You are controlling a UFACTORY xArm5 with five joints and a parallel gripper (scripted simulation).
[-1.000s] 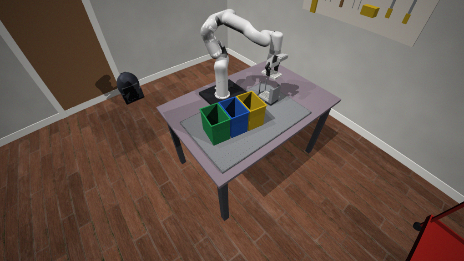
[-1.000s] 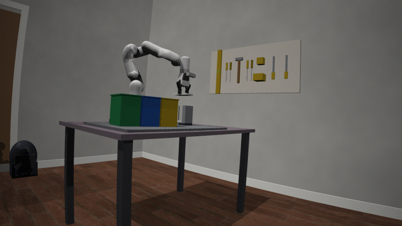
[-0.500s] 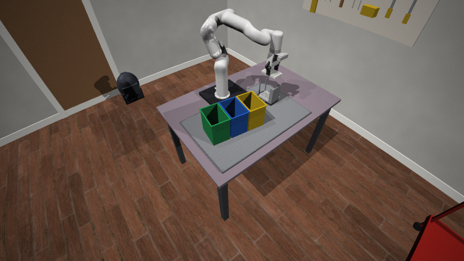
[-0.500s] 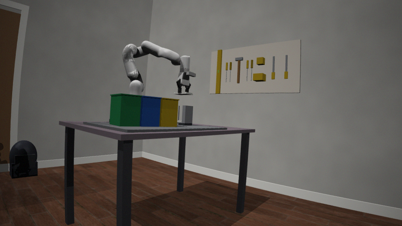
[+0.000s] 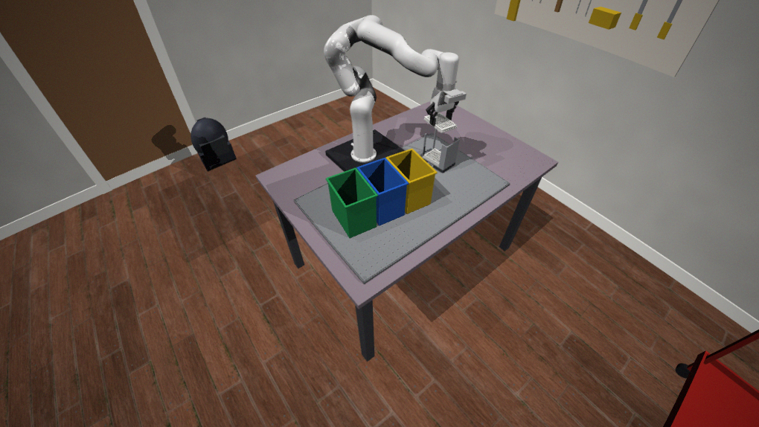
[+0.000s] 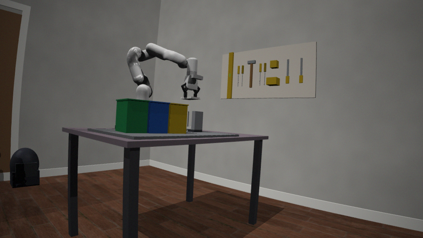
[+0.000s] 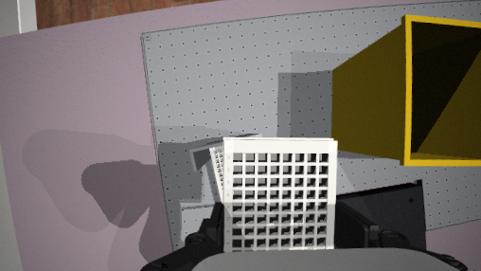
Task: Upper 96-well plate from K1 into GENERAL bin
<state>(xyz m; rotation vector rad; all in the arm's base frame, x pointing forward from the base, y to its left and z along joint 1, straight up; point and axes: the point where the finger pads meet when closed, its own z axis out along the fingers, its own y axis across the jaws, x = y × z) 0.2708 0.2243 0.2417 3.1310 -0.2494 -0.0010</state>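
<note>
The blue bin is 6 cm ahead of my hand, 38 cm to the right of it and 17 cm below it. From my hand the other things lie so: green bin (4 cm ahead, 51 cm to the right, 17 cm below); then 96-well plate (1 cm below); then yellow bin (8 cm ahead, 25 cm to the right, 17 cm below).
</note>
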